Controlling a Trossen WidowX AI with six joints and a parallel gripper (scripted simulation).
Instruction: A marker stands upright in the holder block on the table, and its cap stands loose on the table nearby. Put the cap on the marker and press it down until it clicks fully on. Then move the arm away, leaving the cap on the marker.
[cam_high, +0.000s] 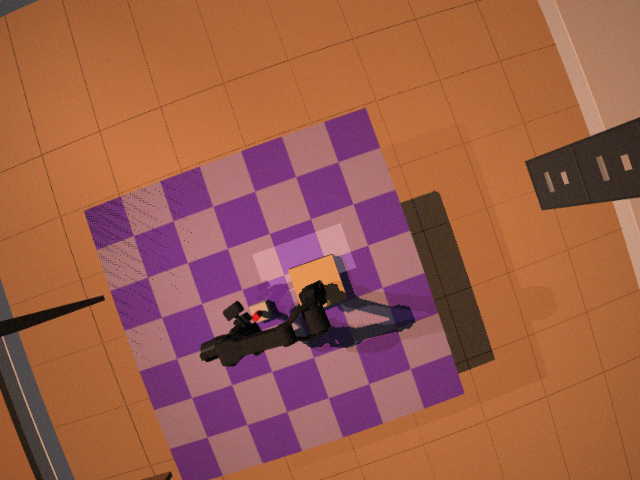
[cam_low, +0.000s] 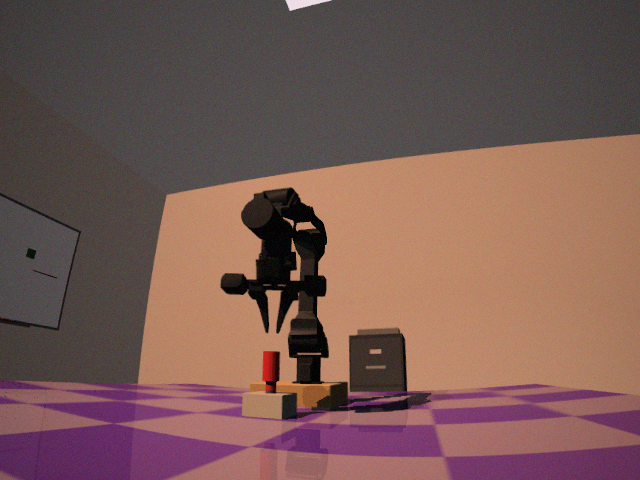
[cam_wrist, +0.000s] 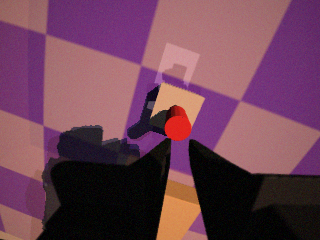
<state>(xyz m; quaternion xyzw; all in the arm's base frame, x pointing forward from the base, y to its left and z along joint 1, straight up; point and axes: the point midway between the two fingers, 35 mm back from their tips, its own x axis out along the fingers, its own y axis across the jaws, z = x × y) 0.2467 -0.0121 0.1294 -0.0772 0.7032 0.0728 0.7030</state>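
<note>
Now: gripper tip 6 cm above the red cap. The rest, counted from my gripper tip: tan holder block: 12 cm below.
</note>
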